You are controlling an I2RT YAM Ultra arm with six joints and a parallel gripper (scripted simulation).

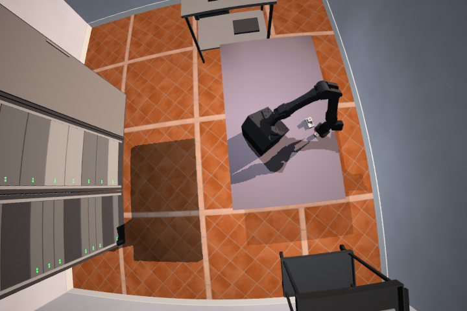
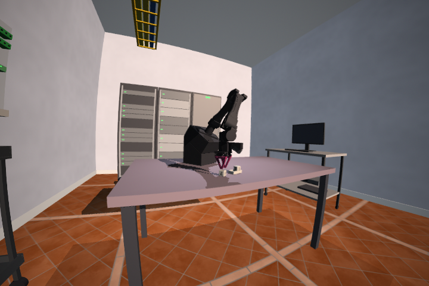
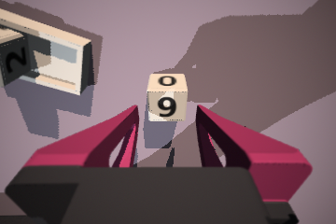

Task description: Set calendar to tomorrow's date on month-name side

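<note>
My gripper is now 30 mm above the cream digit cube. Also, from my hand: cream tray 40 mm behind, 100 mm to the left, 40 mm below.
</note>
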